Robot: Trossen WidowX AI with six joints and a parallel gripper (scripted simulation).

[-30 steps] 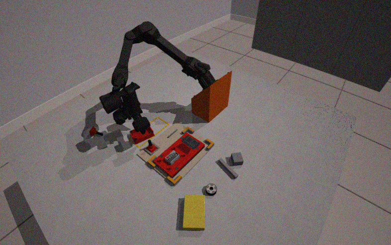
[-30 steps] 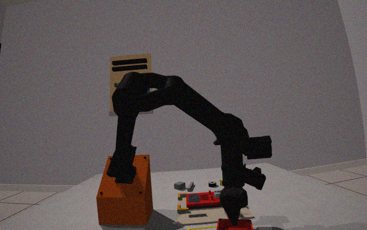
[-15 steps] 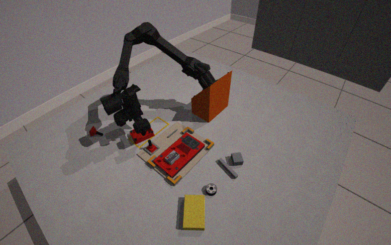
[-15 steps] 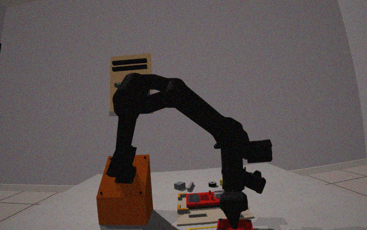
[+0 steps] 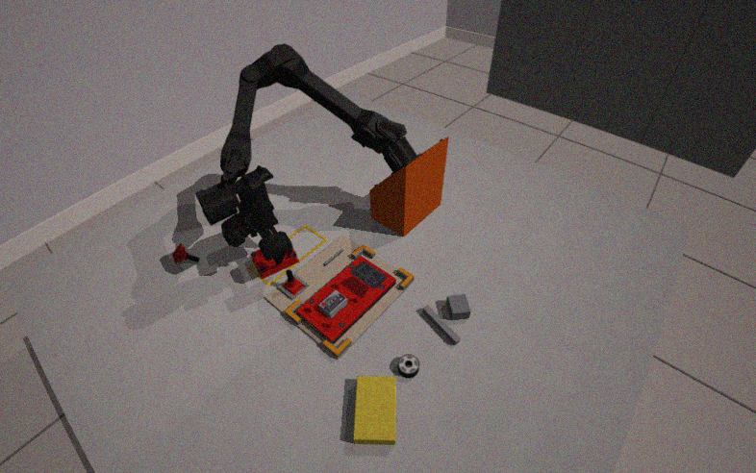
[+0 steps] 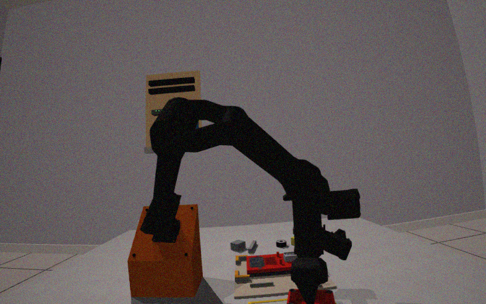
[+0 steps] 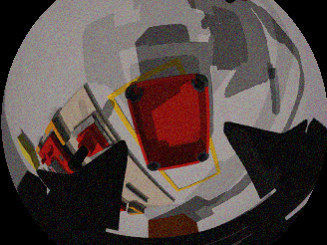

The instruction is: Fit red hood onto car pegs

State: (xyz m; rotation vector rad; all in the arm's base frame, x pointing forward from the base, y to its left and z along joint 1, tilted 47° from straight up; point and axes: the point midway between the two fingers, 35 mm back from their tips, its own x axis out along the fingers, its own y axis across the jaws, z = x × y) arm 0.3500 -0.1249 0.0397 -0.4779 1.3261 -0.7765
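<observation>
Now: gripper tip 3 cm above the red hood. From my gripper tip the other things lie so: grey bar (2 cm behind, 18 cm to the right, 3 cm below); grey engine block (22 cm to the left, 1 cm below); yellow block (9 cm ahead, 43 cm to the left, 2 cm below).
</observation>
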